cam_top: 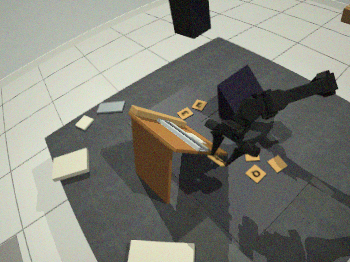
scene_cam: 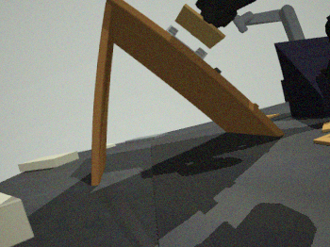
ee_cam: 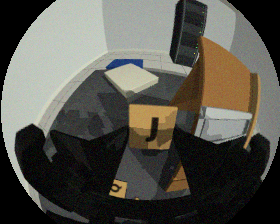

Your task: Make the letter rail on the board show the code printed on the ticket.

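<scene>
My gripper tip is 6 cm past the white ticket, 17 cm to the left of it and 8 cm above it. Round my gripper tip: cream block: 37 cm ahead, 56 cm to the right, 16 cm below; then small cream card: 18 cm ahead, 75 cm to the right, 17 cm below; then grey card: 2 cm ahead, 72 cm to the right, 17 cm below.
</scene>
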